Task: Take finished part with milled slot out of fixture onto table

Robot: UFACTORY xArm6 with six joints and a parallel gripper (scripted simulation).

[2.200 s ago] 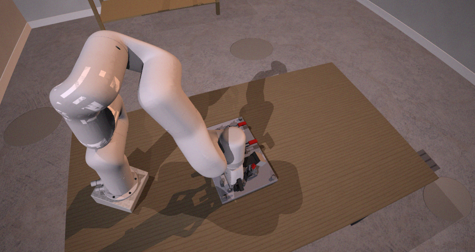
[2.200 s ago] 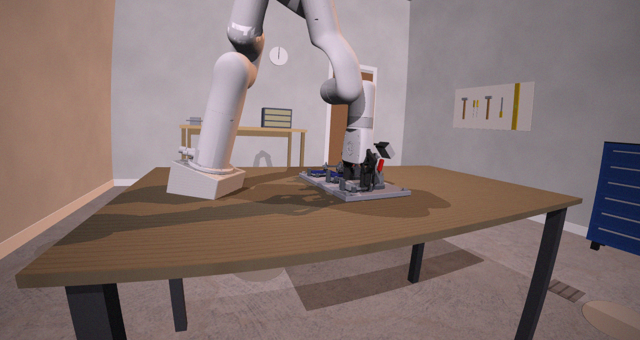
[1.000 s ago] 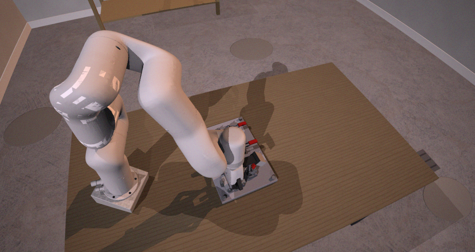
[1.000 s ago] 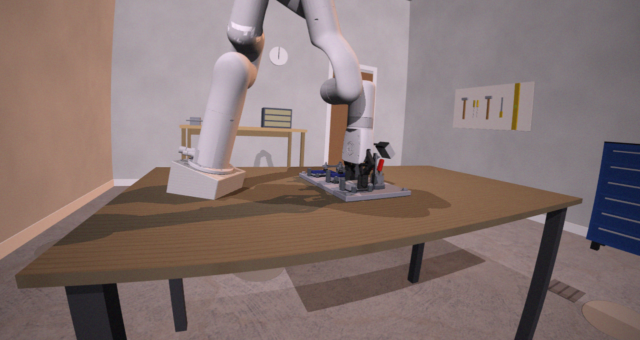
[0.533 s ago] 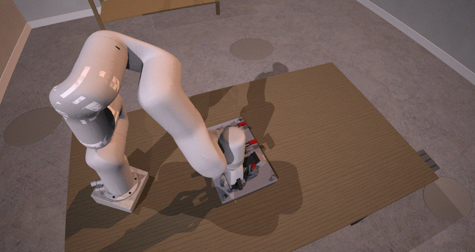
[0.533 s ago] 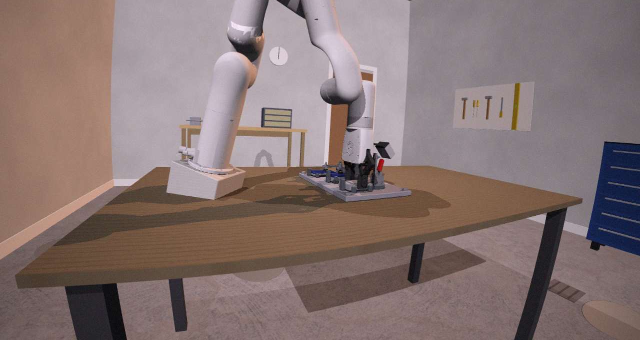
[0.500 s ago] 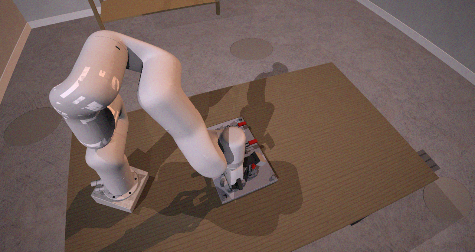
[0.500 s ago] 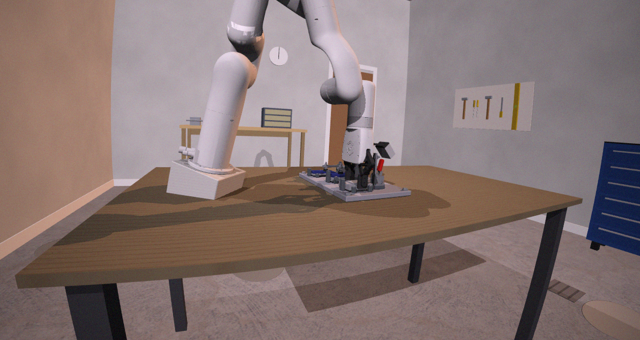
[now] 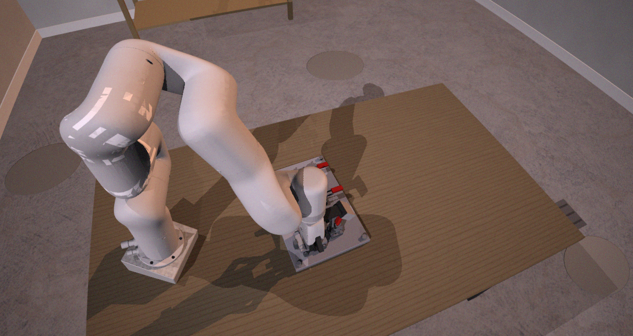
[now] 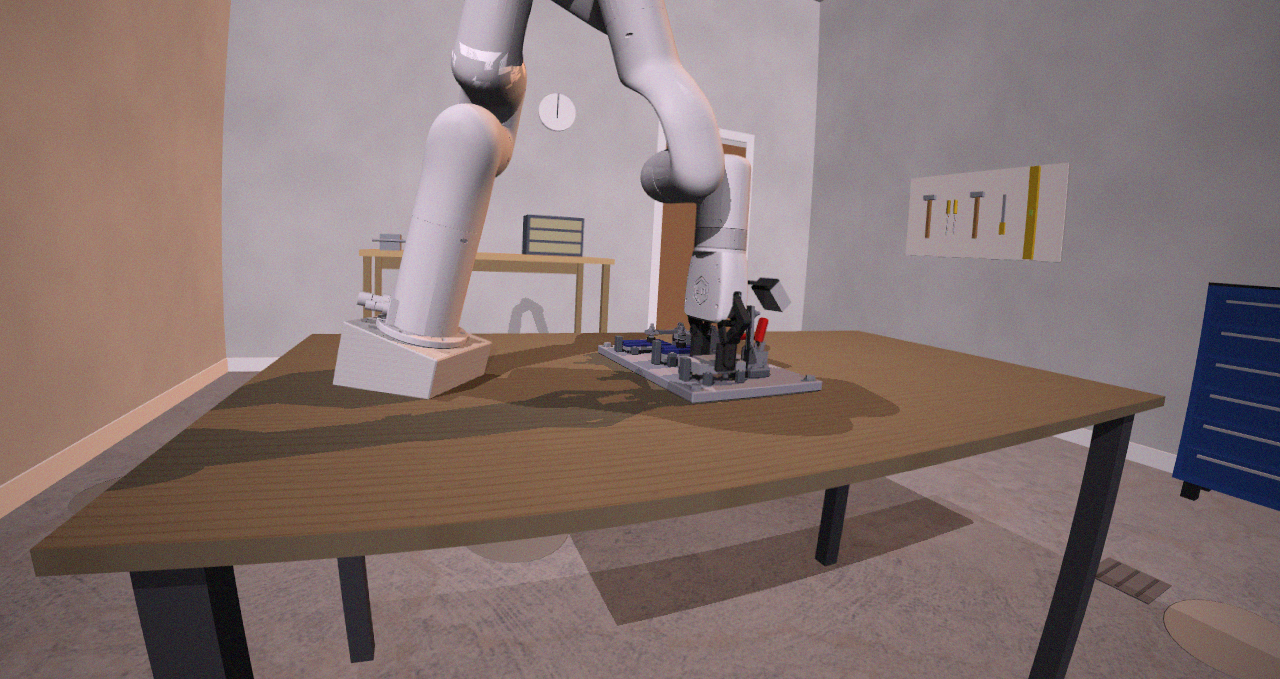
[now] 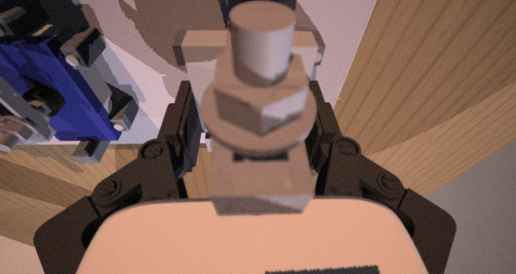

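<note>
Right now my hand is 11 cm to the right of the grey fixture plate, 5 cm short of it and 4 cm above it. Also, from my hand: blue blank (22 cm to the left, 2 cm below, 1 cm behind); grey finished part (1 cm below, 1 cm behind).
</note>
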